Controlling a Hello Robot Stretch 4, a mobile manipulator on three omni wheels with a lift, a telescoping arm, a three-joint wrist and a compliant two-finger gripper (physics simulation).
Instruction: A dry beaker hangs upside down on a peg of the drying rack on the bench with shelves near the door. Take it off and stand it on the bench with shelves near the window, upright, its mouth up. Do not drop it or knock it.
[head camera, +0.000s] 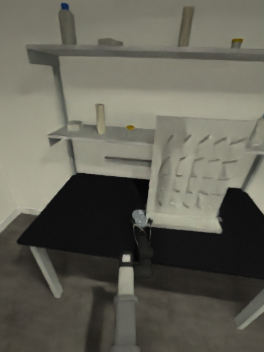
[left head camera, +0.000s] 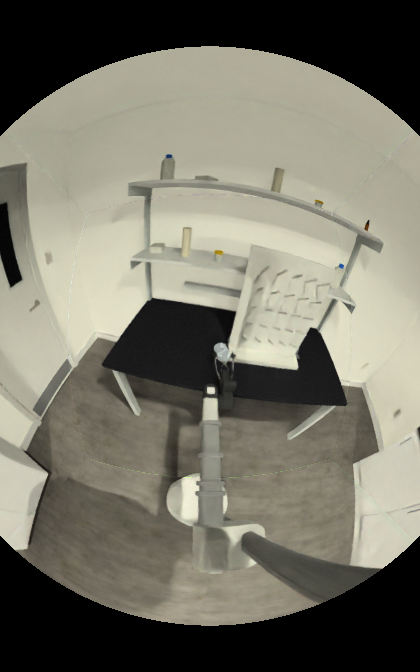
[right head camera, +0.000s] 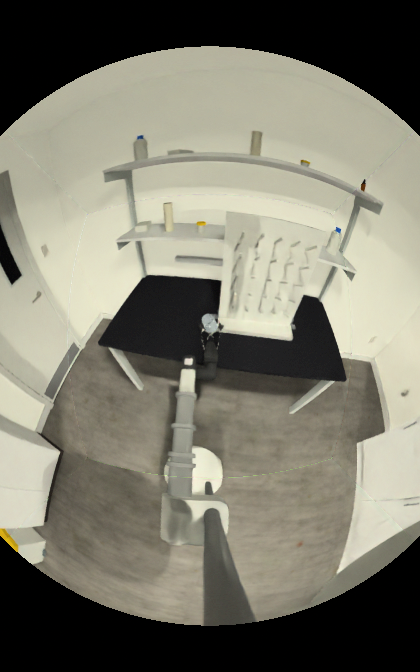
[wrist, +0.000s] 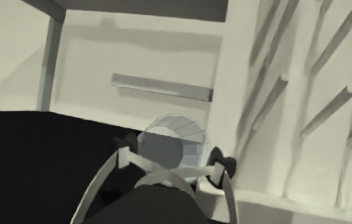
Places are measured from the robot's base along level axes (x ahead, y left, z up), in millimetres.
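Where they show: gripper, fingertip midpoint: (head camera: 140, 218) (wrist: 171, 152).
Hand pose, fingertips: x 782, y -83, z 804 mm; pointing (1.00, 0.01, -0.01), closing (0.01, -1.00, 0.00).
Observation:
Things, the pixels of their top centre, and the offset from my fingertips. "spot": a spot on its surface instead. Level surfaces: height alone.
- clear beaker, top centre: (wrist: 173, 110) (head camera: 140, 212) dx -1, dy +6, dz +48 mm
- lower shelf, surface height: dz +387 mm
- beige cylinder, surface spot: (head camera: 100, 119) spot: dx +384, dy +264, dz +481 mm
A clear beaker (head camera: 139, 217) (left head camera: 221, 351) (right head camera: 210, 323) (wrist: 175, 142) is held between the fingertips of my gripper (head camera: 142, 220) (left head camera: 224, 356) (right head camera: 211, 327) (wrist: 171, 152), which is shut on it. The beaker is off the pegs and over the bench with shelves near the door (head camera: 90, 215) (left head camera: 160, 330) (right head camera: 160, 310) (wrist: 50, 165). The drying rack (head camera: 185, 223) (left head camera: 270, 360) (right head camera: 260, 331) (wrist: 222, 115) stands close to the right of the beaker; the right fingertip overlaps its edge in the wrist view. I cannot tell which end is the mouth. The window bench is not identifiable here.
A lower shelf (head camera: 112, 134) (left head camera: 200, 257) with a beige cylinder (head camera: 100, 119) and a yellow-lidded jar (left head camera: 218, 255) is above the bench's back. An upper shelf (head camera: 140, 51) holds bottles and other items. A door (left head camera: 30, 320) is at the left. White cabinets (right head camera: 390, 470) stand at the right.

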